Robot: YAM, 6 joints.
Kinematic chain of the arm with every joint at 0, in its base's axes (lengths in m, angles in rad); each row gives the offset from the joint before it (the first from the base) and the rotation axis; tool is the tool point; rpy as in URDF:
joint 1: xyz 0 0 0.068 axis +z
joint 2: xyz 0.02 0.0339 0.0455 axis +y
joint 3: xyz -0.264 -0.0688 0 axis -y
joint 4: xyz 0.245 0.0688 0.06 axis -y
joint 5: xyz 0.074 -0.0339 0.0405 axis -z
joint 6: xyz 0.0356 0 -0.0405 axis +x
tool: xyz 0 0 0 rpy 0 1.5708 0
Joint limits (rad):
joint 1: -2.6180..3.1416
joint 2: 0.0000..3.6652
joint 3: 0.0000..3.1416
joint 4: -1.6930..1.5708
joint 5: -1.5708..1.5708
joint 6: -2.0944..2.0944
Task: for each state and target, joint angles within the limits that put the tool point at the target. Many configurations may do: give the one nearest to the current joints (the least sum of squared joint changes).
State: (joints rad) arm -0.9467 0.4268 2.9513 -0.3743 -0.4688 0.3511
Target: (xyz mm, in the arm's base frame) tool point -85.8 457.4 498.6
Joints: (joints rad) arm -1.3586 0.6375 2.9388 -0.0813 -0.3571 0.3511
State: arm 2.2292 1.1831 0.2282 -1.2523 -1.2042 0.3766
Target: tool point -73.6 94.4 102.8
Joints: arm 1.9633 1.4903 0.3657 -0.9486 -1.1104 0.3766
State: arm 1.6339 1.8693 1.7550 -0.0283 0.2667 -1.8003
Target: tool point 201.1 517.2 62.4
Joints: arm 1.2164 2.6066 1.8773 0.0609 0.2598 -1.8003
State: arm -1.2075 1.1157 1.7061 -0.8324 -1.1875 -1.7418
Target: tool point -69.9 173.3 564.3
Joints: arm -1.0085 0.5734 2.0845 -0.7561 -1.2050 -1.7418
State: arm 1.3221 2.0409 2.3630 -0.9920 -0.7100 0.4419
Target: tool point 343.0 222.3 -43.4
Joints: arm 0.5248 2.7496 1.7935 -1.0780 -0.6147 0.4419
